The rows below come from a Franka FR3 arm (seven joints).
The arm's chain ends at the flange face. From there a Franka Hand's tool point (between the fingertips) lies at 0.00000 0.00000 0.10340 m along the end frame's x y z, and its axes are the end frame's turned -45 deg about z.
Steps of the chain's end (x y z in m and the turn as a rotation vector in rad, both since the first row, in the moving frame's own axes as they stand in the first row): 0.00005, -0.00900, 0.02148, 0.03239, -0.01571, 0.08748; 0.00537, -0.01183, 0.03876, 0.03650, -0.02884, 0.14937; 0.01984, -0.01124, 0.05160, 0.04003, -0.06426, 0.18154
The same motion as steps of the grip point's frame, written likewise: 0.00777, -0.00979, 0.02141, 0.03401, 0.01179, 0.08748; 0.01308, -0.00928, 0.03865, 0.04620, 0.00542, 0.14937; 0.02091, -0.00166, 0.05130, 0.07374, -0.01713, 0.18154
